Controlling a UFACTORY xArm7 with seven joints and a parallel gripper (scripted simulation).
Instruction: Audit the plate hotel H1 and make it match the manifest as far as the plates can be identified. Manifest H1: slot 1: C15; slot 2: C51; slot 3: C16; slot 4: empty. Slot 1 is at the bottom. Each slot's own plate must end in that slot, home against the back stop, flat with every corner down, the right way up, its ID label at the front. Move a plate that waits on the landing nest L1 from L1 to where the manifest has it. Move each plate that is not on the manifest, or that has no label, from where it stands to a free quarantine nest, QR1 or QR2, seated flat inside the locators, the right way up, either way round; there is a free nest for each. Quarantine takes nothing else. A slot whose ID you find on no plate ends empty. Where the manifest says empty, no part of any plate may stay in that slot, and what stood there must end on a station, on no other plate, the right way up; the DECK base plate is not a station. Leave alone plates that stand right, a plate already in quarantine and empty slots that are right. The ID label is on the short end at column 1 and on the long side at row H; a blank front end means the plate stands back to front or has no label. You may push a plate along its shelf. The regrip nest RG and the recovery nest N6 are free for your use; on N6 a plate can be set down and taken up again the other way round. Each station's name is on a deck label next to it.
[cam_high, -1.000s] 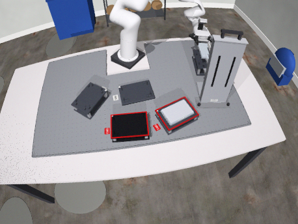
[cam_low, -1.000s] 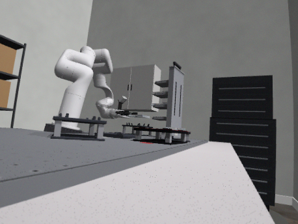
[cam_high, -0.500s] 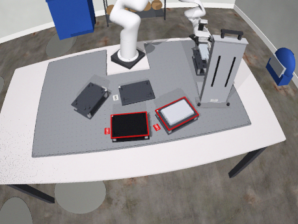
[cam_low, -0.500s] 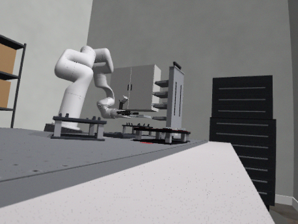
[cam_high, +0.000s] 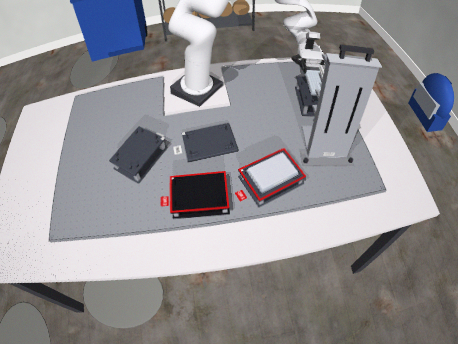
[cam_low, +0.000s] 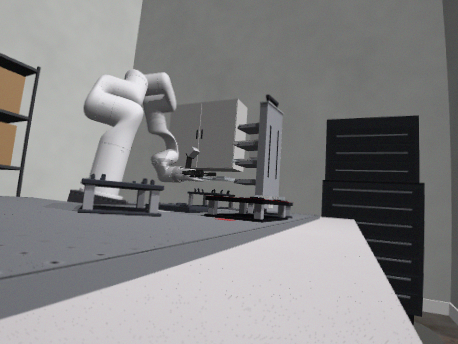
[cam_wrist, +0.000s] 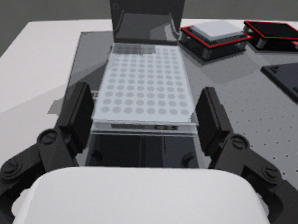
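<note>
Now: hand 20 cm short of the plate labelled C16, 12 cm below it and 5 cm to the left of it. From my hand the other things lie so: RG label: 14 cm below, 8 cm behind, 2 cm to the left; H1 label: 18 cm ahead, 14 cm below, 6 cm to the left; white plate: 32 cm ahead, 28 cm to the right, 9 cm below.
</note>
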